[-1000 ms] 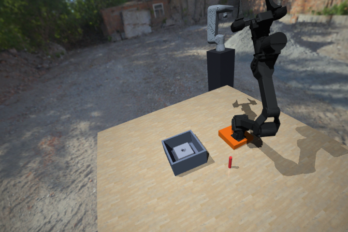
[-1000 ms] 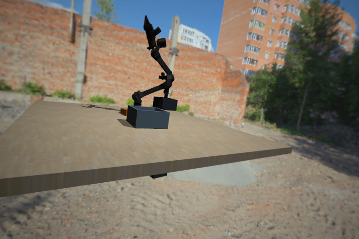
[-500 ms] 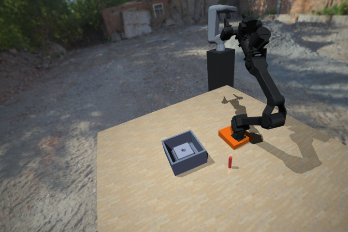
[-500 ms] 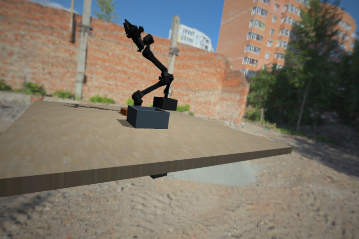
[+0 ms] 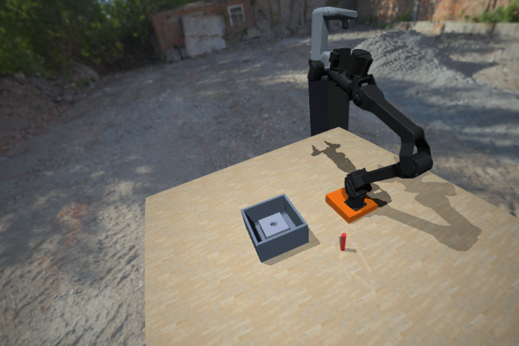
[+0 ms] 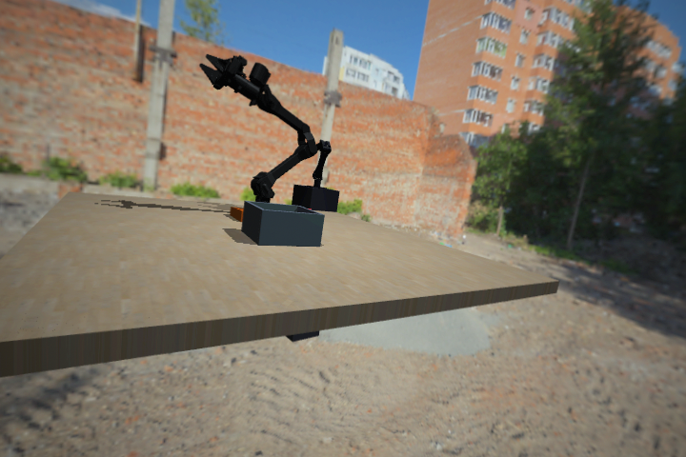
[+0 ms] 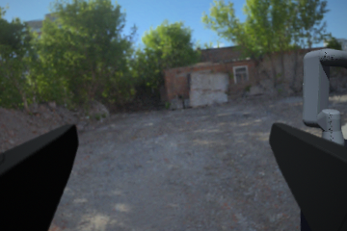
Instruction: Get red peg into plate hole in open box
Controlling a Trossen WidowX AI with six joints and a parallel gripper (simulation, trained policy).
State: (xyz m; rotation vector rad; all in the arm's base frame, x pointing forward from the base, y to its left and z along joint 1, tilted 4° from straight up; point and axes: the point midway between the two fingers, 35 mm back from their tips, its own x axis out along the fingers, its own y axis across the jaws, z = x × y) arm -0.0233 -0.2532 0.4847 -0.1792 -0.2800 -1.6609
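The red peg is 50 cm below my gripper tip, 36 cm to the left of it and 23 cm ahead of it. From my gripper tip the other things lie so: pale plate (50 cm below, 38 cm ahead, 16 cm to the left); grey box (52 cm below, 38 cm ahead, 16 cm to the left).
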